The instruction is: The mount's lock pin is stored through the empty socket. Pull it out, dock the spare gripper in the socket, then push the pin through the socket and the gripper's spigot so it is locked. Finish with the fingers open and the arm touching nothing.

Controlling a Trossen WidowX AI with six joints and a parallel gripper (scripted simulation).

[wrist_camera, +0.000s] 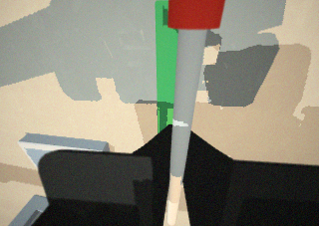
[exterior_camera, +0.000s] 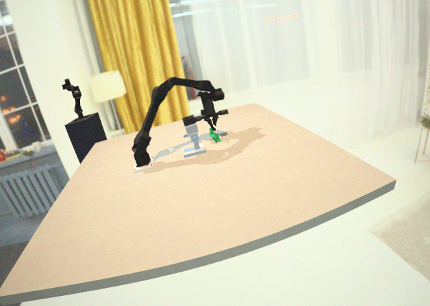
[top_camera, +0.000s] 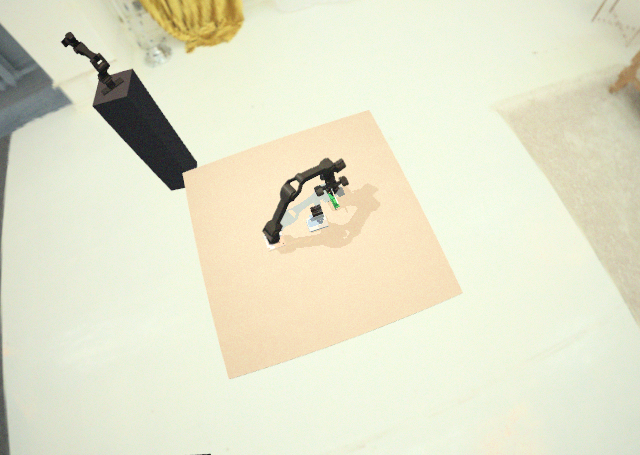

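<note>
Right now the green cradle is 2 cm below my gripper tip and 1 cm to the left of it. The rest, counted from my gripper tip: spare gripper: 13 cm to the right, 10 cm behind, 8 cm above; grey mount: 13 cm to the right, 11 cm behind, 1 cm above.
</note>
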